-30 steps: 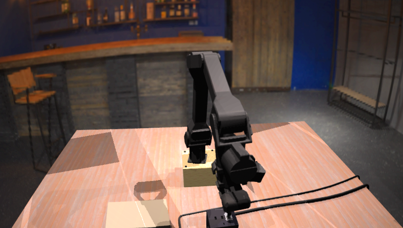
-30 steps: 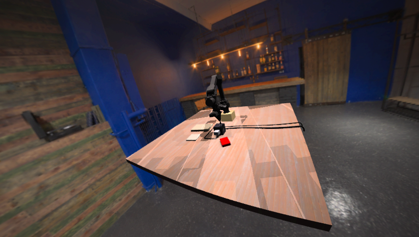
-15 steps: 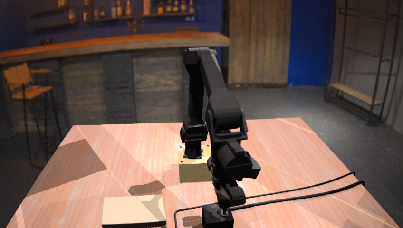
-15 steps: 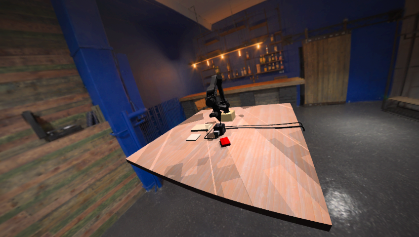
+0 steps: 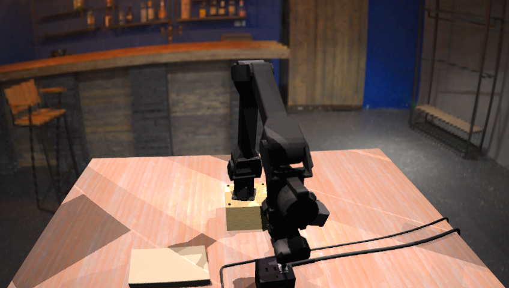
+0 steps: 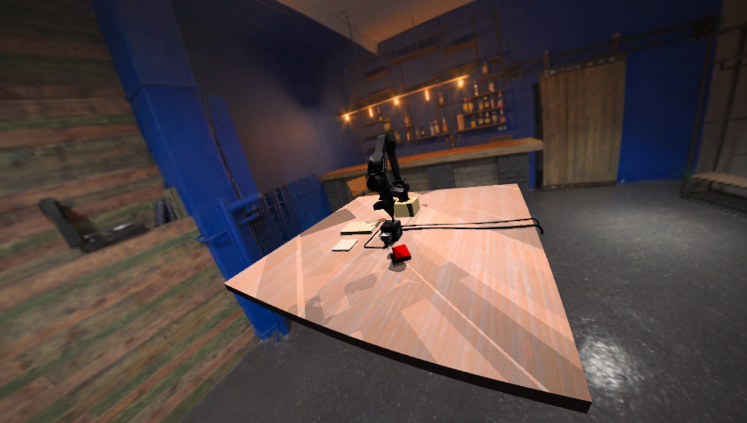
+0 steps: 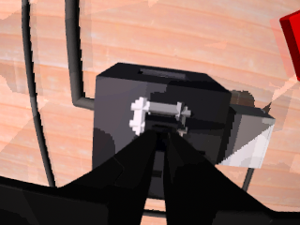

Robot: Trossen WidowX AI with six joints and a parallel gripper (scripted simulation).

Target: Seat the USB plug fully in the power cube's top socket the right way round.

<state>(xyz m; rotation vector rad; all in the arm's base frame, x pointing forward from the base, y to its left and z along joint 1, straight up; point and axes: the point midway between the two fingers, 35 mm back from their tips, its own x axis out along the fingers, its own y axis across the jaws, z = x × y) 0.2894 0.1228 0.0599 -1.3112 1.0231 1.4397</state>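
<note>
The dark USB plug lies 2 cm below my gripper tip. Round my gripper tip: red object 13 cm ahead, 11 cm to the left, 10 cm below; then cream pad 28 cm to the right, 10 cm below, 3 cm behind.
</note>
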